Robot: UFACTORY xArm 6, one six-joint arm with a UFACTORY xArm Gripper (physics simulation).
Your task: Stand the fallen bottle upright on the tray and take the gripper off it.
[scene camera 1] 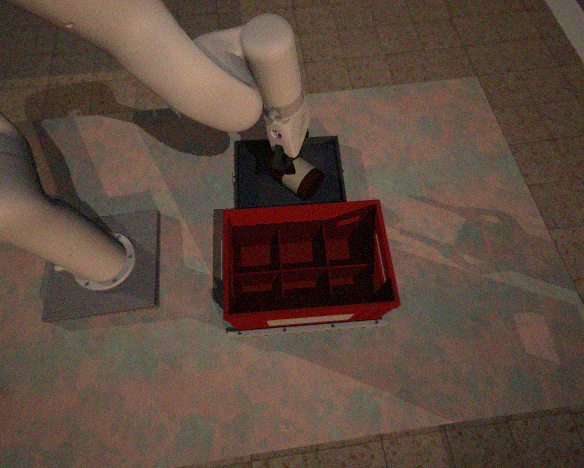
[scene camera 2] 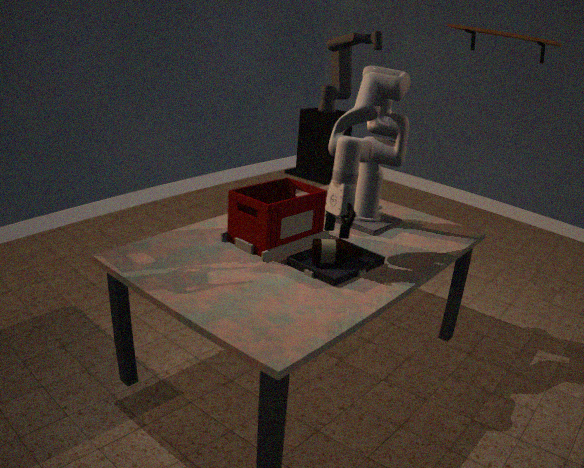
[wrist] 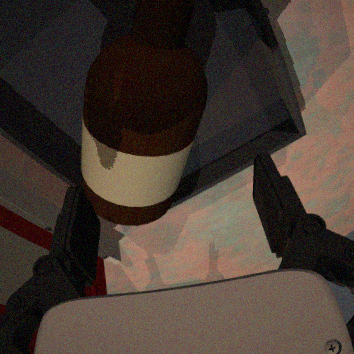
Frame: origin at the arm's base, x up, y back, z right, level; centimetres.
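Where they show: gripper, between the fingertips: (scene camera 1: pixel 295 153) (scene camera 2: pixel 336 234) (wrist: pixel 170 190); arm's base, origin of its link: (scene camera 1: pixel 106 261) (scene camera 2: pixel 364 216).
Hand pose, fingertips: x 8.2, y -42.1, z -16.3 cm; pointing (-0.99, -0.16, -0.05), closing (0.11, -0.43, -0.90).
Observation:
Each offset is from my fingertips to the centre of the thing.
The brown bottle with a cream label @[dy +1.5, dx -6.0, dz -0.4 cm] (scene camera 1: pixel 301 175) (scene camera 2: pixel 328 251) (wrist: pixel 135 175) lies on its side on the dark tray (scene camera 1: pixel 255 194) (scene camera 2: pixel 350 268) (wrist: pixel 40 55). In scene camera 1 its base points to the front right and its neck to the back left, partly hidden by the gripper. My gripper (scene camera 1: pixel 294 154) (scene camera 2: pixel 337 231) (wrist: pixel 170 190) is open and empty, above the bottle. In the wrist view the bottle shows in the gap between the spread fingers, closer to the left finger, with its neck pointing away.
A red crate with compartments @[dy +1.5, dx -1.5, dz +25.4 cm] (scene camera 1: pixel 310 213) (scene camera 2: pixel 250 222) (wrist: pixel 20 225) stands directly beside the tray, its walls higher than the tray's low rim. The arm's base plate (scene camera 1: pixel 142 295) (scene camera 2: pixel 377 227) is on the table. A second arm on a black pedestal (scene camera 2: pixel 312 142) stands behind the table.

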